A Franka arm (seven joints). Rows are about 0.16 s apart.
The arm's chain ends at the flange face. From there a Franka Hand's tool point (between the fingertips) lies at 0.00 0.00 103.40 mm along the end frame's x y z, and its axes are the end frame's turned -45 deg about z.
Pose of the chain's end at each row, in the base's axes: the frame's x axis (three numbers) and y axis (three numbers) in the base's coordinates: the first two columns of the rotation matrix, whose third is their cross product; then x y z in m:
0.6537 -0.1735 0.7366 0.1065 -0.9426 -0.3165 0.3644 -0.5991 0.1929
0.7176 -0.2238 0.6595 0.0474 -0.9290 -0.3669 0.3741 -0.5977 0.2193
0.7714 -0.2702 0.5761 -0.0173 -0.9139 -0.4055 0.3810 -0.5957 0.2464
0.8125 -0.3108 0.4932 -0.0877 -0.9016 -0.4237 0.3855 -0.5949 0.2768
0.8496 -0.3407 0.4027 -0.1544 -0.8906 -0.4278 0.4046 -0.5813 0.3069
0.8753 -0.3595 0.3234 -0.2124 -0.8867 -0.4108 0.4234 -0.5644 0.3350
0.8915 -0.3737 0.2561 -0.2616 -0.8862 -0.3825 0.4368 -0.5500 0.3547
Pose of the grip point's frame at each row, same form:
0.3869 0.5438 0.7447 0.5375 -0.7892 0.2971 0.4419 -0.5696 0.1311
0.4739 0.4987 0.7258 0.5409 -0.8152 0.2069 0.4459 -0.5672 0.1515
0.5577 0.4552 0.6941 0.5332 -0.8373 0.1206 0.4468 -0.5644 0.1730
0.6365 0.4178 0.6483 0.5125 -0.8573 0.0491 0.4451 -0.5638 0.1982
0.7099 0.3888 0.5873 0.4916 -0.8707 -0.0177 0.4568 -0.5501 0.2232
0.7691 0.3728 0.5192 0.4687 -0.8812 -0.0618 0.4683 -0.5343 0.2469
0.8154 0.3624 0.4516 0.4454 -0.8909 -0.0894 0.4750 -0.5217 0.2629

